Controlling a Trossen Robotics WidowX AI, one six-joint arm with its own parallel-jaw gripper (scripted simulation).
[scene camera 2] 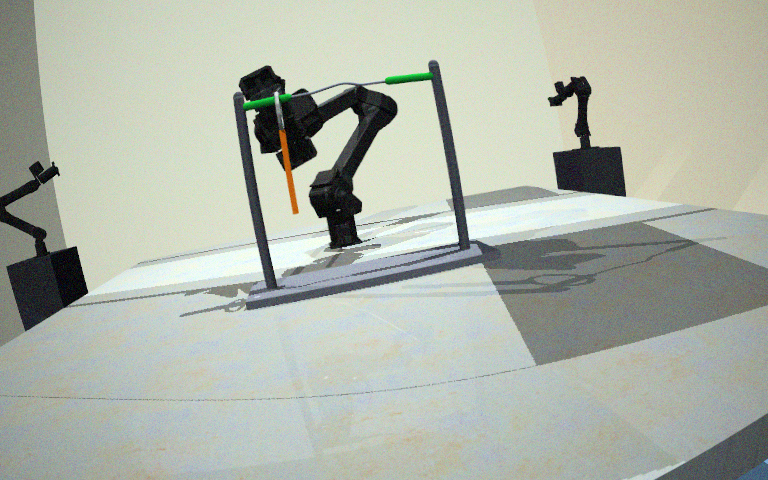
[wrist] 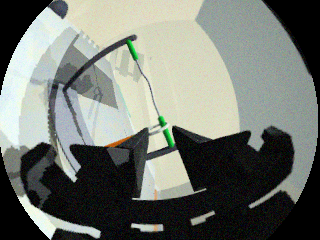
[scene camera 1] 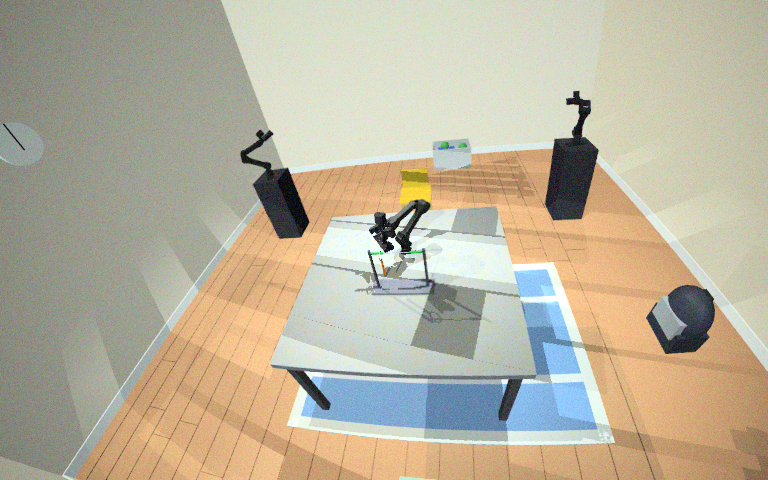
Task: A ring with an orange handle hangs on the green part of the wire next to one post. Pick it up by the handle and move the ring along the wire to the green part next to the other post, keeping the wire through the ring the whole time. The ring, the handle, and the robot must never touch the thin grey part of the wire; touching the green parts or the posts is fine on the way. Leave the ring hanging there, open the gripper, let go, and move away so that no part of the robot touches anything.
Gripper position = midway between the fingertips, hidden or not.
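Note:
The gripper (scene camera 2: 284,107) can be seen, and the wrist view has the gripper (wrist: 160,129) as well.

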